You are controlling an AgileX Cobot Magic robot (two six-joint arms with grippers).
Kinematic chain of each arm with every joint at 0, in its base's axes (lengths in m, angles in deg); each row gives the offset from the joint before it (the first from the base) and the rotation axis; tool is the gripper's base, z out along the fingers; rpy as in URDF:
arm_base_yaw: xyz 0 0 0.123 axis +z
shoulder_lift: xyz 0 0 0 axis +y
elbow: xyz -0.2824 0 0.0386 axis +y
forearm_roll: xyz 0.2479 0 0.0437 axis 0.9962 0 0.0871
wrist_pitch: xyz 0 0 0 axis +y
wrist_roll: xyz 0.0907 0 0.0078 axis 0.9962 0 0.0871
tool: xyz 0 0 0 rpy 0 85 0
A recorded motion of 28 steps. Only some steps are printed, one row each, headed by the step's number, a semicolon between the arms.
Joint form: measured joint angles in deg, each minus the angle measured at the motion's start. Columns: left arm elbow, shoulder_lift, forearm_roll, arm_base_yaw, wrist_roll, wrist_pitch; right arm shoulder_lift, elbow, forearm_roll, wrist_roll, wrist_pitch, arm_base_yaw.
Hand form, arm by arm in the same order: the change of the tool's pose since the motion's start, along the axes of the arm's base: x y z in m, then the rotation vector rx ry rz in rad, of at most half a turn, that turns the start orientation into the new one. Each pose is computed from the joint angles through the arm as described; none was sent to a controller.
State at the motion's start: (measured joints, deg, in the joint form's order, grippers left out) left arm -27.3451 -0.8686 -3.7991 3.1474 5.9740 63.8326; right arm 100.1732 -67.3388 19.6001 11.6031 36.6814 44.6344
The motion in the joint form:
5: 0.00 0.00 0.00 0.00 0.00 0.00; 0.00 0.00 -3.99 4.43 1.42 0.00
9: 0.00 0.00 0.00 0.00 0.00 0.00; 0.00 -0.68 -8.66 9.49 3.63 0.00
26: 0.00 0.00 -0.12 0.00 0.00 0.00; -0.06 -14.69 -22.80 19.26 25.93 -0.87
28: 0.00 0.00 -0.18 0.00 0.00 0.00; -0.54 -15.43 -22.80 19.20 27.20 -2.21
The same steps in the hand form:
5: 0.0000 0.0000 0.0000 0.0000 0.0000 0.0000; 0.0004 -0.0040 -0.0019 -0.0441 0.0096 -0.0291
9: 0.0000 0.0000 0.0000 0.0000 0.0000 0.0000; 0.0020 -0.0079 -0.0010 -0.0942 0.0141 -0.0636
26: 0.0000 -0.0002 0.0000 -0.0017 -0.0001 -0.0011; 0.0189 -0.0210 0.0537 -0.3170 0.0044 -0.1344
28: 0.0000 -0.0003 0.0000 -0.0026 -0.0001 -0.0017; 0.0234 -0.0284 0.0597 -0.3180 0.0084 -0.1577

